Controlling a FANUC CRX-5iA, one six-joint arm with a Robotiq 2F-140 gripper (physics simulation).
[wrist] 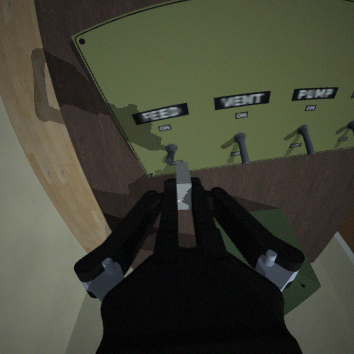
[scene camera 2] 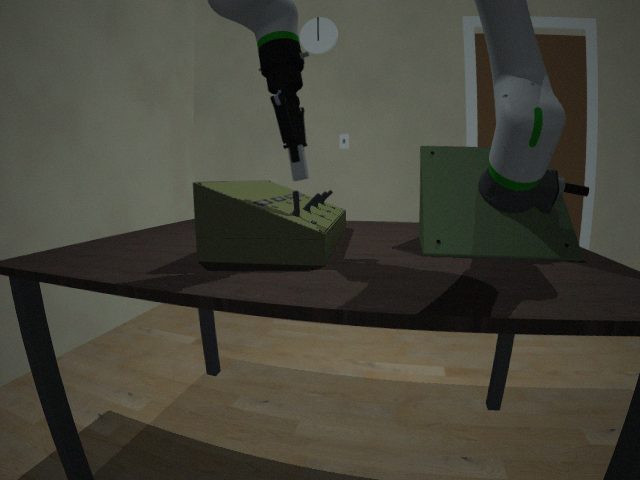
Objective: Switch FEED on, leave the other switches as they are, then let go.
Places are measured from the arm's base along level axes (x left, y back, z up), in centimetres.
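Pixels of known places: gripper, fingertip midpoint: (wrist: 181, 171) (scene camera 2: 301, 179); arm's base, origin of the base link: (scene camera 2: 508, 189).
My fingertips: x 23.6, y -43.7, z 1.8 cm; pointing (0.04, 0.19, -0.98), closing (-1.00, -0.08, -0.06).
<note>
Ahead of a thing's pixels: the offset from my fingertips to its middle. "spot": to the spot under its first point. Level surfaces: height alone.
The FEED lever @(dx +2.0, dy -0.2, dz -4.5 cm) (scene camera 2: 296, 203) (wrist: 171, 153) stands nearly upright on the sloped green switch panel (scene camera 2: 232, 250) (wrist: 150, 65), apart in angle from the other levers. It looks short in the wrist view, below its ON label. The VENT lever @(spot: dx -9.9, dy -2.1, dz -4.7 cm) (wrist: 243, 149) and PUMP lever @(spot: dx -21.3, dy -4.8, dz -4.8 cm) (wrist: 307, 140) lean the other way, away from their ON labels; a further lever @(spot: dx -32.5, dy -8.7, dz -6.1 cm) (wrist: 352, 126) is cut by the right edge of the wrist view. My gripper (scene camera 2: 299, 178) (wrist: 181, 171) is shut and empty. Its tips hang above the panel, a little above the FEED lever and apart from it in the scene view.
The panel stands on a dark wooden table @(dz -15.9 cm) (scene camera 2: 289, 289). A larger green box (scene camera 2: 449, 206) (wrist: 277, 225) stands on the table's right side, with the arm's lower part (scene camera 2: 522, 134) in front of it. A wall clock (scene camera 2: 319, 35) and a door (scene camera 2: 563, 103) are behind.
</note>
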